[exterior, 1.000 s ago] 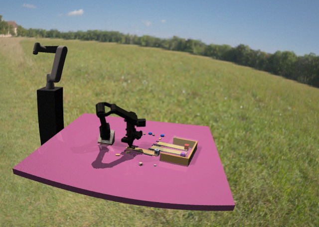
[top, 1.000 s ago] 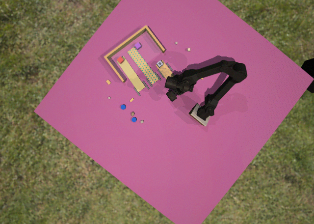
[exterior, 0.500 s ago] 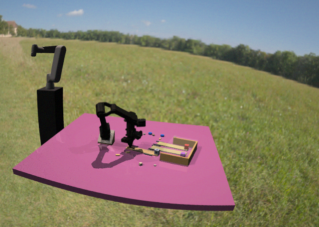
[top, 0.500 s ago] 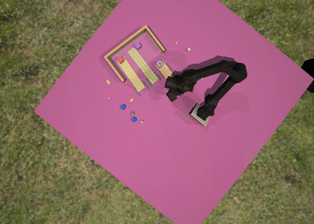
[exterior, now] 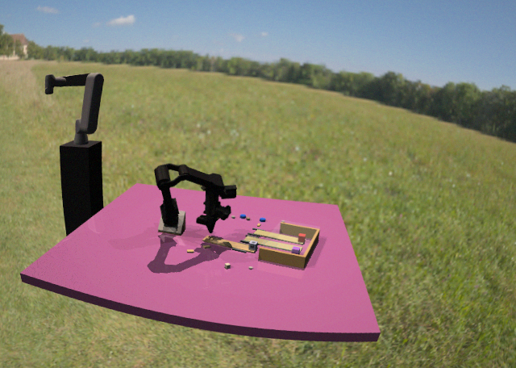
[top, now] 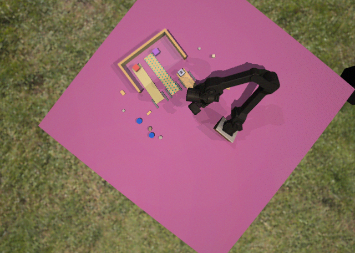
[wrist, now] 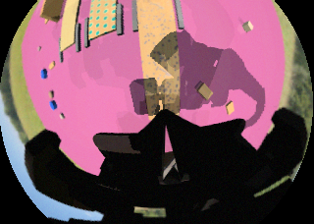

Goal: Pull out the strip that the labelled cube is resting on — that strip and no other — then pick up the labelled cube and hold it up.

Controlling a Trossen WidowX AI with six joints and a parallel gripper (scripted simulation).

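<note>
The orange strip is 9 cm ahead of my gripper tip, 3 cm to the right of it and 3 cm below it. From my gripper tip the other things lie so: labelled cube (19 cm ahead, 6 cm to the right, 1 cm below).
</note>
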